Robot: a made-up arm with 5 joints. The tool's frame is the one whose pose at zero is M.
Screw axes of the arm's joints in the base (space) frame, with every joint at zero. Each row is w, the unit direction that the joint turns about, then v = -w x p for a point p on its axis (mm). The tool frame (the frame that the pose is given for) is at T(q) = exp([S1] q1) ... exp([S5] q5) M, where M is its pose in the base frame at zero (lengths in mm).
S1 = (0, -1, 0, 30, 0, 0)
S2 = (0, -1, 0, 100, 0, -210)
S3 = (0, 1, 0, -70, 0, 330)
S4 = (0, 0, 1, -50, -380, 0)
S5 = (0, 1, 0, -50, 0, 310)
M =
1 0 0 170
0 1 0 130
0 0 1 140
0 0 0 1
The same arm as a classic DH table. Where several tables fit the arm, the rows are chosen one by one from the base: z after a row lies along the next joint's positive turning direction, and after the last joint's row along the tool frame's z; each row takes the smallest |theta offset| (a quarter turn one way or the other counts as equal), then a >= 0, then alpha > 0; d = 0 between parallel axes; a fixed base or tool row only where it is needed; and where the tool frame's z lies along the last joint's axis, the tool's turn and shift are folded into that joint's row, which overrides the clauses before.
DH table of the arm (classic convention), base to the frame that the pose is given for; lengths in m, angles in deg. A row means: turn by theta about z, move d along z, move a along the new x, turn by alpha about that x. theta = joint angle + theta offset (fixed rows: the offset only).
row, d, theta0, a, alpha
base (fixed), 0.03, 0, 0, 90
joint 1, 0, 18.43, 0.2214, 0
joint 2, 0, -32.47, 0.1237, 180
joint 3, -0.05, -14.04, 0.05, 90
joint 4, -0.02, 0, -0.07, -90
joint 5, 0.18, 0, -0.14, 90
tool (fixed), 0.09, 0, 0, 0

